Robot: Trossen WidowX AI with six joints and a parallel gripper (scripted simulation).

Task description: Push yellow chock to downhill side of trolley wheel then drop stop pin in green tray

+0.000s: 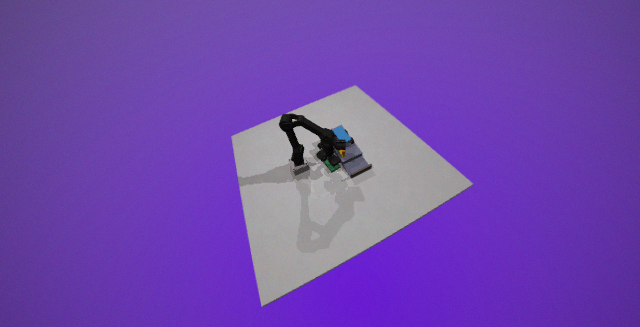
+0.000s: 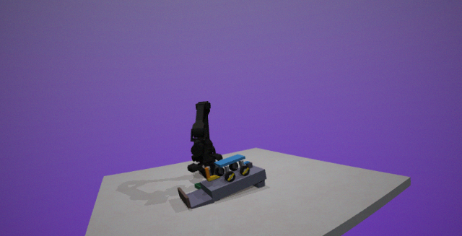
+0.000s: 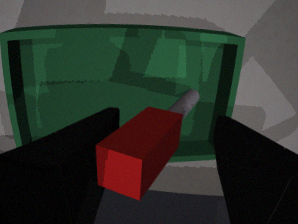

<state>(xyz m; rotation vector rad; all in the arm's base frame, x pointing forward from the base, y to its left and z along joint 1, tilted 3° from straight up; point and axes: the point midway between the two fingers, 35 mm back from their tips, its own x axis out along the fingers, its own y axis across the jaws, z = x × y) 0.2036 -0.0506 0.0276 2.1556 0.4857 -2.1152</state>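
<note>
Right now the yellow chock is 9 cm ahead of my gripper tip and 4 cm above it. The rest, counted from my gripper tip: red-headed stop pin: right at my gripper tip; blue trolley: 13 cm ahead, 9 cm to the left, 6 cm above; brown lip: 17 cm ahead, 16 cm to the right, 2 cm below.
</note>
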